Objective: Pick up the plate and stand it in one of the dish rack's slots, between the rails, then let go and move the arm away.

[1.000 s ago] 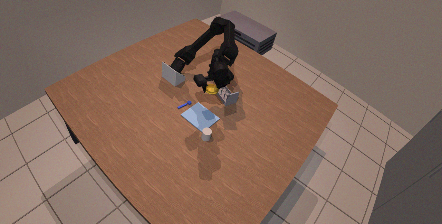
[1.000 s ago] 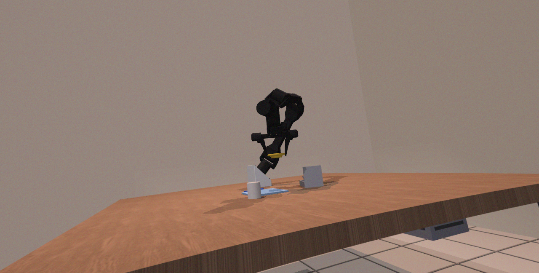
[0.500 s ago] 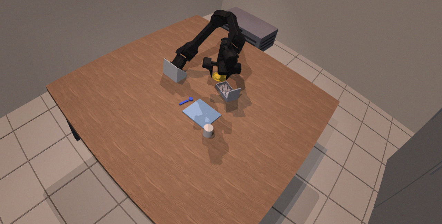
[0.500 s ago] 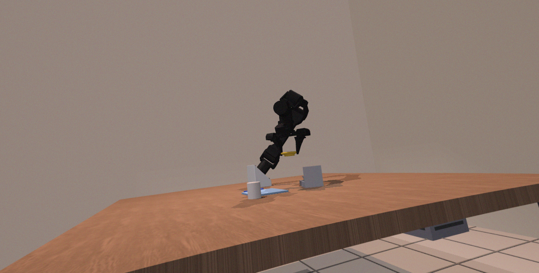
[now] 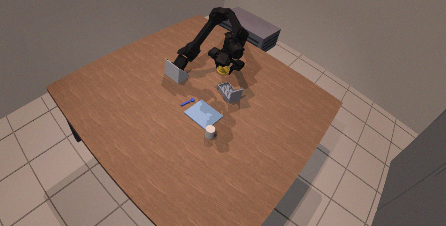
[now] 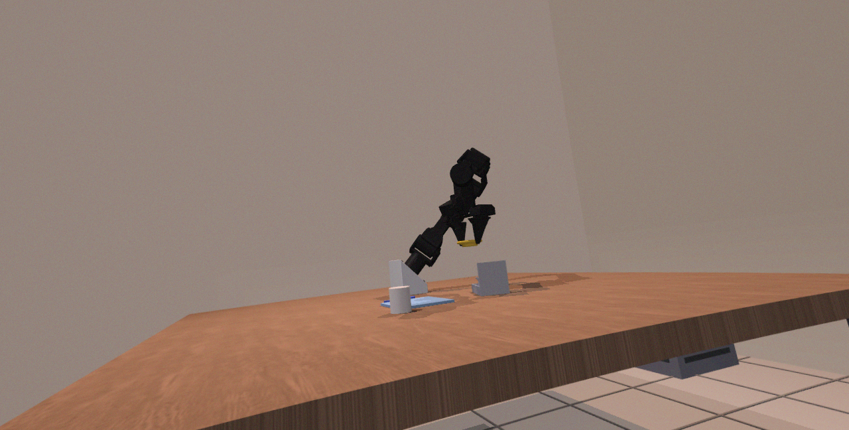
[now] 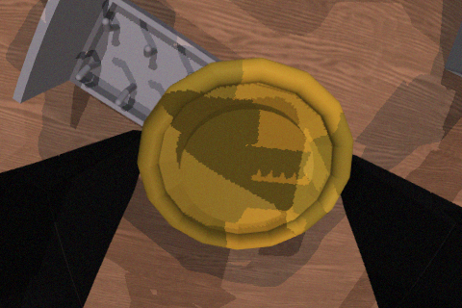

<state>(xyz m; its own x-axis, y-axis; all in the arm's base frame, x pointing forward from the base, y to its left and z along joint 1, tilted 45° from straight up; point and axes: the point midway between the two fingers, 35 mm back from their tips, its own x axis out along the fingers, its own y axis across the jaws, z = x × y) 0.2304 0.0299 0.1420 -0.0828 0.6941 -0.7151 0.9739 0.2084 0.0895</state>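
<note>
Now: the dish rack 60 mm ahead of my gripper tip, 20 mm to the left of it and 100 mm below it. The rest, counted from my gripper tip: blue spoon (20 mm behind, 200 mm to the right, 120 mm below); light blue mat (80 mm ahead, 200 mm to the right, 130 mm below); yellow plate (10 mm above).
</note>
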